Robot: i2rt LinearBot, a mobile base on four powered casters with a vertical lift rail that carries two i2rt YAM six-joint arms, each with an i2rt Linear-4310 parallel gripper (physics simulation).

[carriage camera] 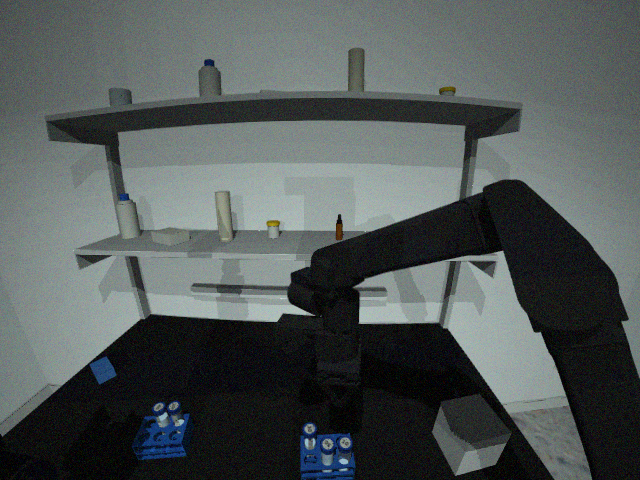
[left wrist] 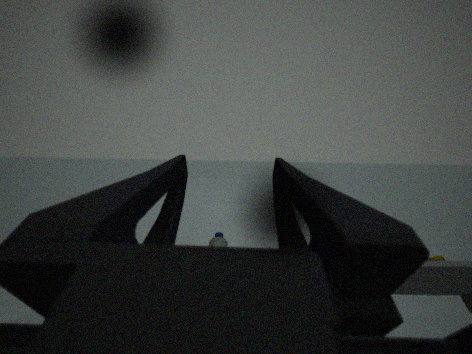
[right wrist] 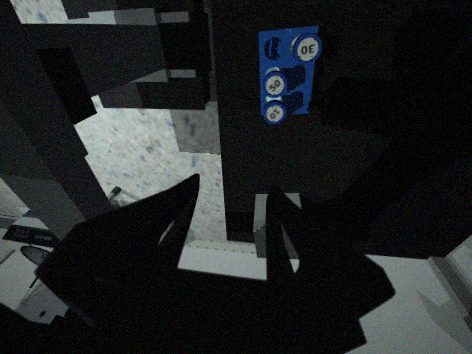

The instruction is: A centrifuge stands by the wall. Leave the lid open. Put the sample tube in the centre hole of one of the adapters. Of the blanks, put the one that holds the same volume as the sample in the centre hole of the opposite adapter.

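Places are measured from the left arm's base along level axes (x ahead, y left, z up), in centimetres.
Pixels of known places: left gripper, fingertip midpoint: (left wrist: 230, 165); right gripper, fingertip midpoint: (carriage camera: 340, 395) (right wrist: 234, 187).
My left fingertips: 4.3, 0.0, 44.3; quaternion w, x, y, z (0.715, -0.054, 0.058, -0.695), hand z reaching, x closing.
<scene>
For each thing: its top centre in the pictures, then the offset to it from my left fingertips, as dx, dy, dz. "*": a spot on its surface instead.
- second blue rack, top centre: (carriage camera: 162, 429) +27.8, +9.9, -67.0
- grey box, top centre: (right wrist: 279, 246) (carriage camera: 474, 416) +29.4, -71.3, -60.0
- blue square, surface spot: (carriage camera: 103, 369) * +46.4, +46.9, -69.1
A blue rack (carriage camera: 327, 471) (right wrist: 286, 60) holds three blue-capped tubes, marked 30 (carriage camera: 309, 429) (right wrist: 306, 47), 50 (carriage camera: 327, 445) (right wrist: 274, 84) and 10 (carriage camera: 344, 443) (right wrist: 274, 112). A second blue rack (carriage camera: 161, 445), at the left, holds two capped tubes (carriage camera: 161, 414) (carriage camera: 175, 412) whose marks I cannot read. My right gripper (carriage camera: 345, 421) (right wrist: 234, 187) is partly open and empty, pointing down behind the right rack in the carriage view. My left gripper (left wrist: 230, 165) is partly open and empty, facing the wall. I cannot make out the centrifuge, its lid or its adapters in the dark.
A grey box (carriage camera: 470, 434) (right wrist: 260, 215) stands on the black bench at the right. A blue square (carriage camera: 103, 369) lies at the left. Shelves (carriage camera: 289, 107) (carriage camera: 289, 254) with bottles and jars hang above the bench. My right arm (carriage camera: 413, 248) reaches across from the right.
</scene>
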